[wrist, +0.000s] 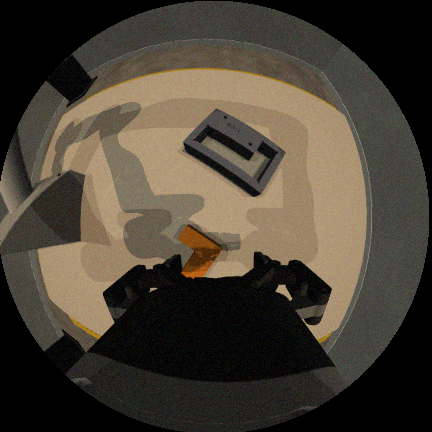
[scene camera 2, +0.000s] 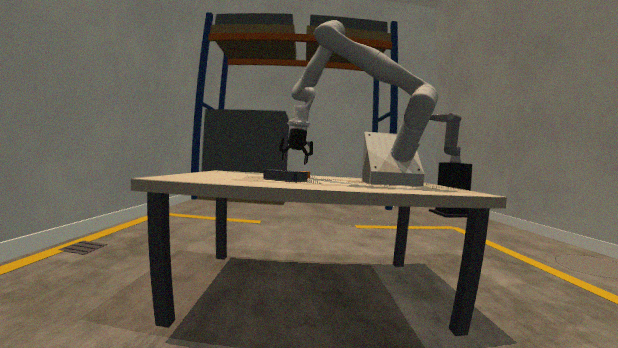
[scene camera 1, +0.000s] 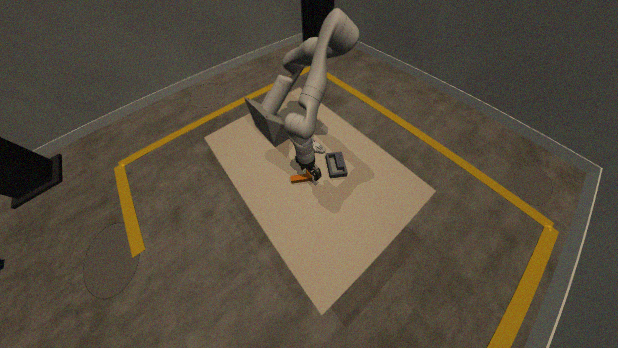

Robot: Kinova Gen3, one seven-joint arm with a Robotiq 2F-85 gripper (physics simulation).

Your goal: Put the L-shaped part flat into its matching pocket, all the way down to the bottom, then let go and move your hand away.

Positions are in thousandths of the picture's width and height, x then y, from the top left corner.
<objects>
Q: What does the orange L-shaped part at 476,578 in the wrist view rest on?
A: The table.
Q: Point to a dark grey pocket block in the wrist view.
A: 557,355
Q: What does my gripper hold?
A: Nothing.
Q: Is my gripper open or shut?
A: Open.
</objects>
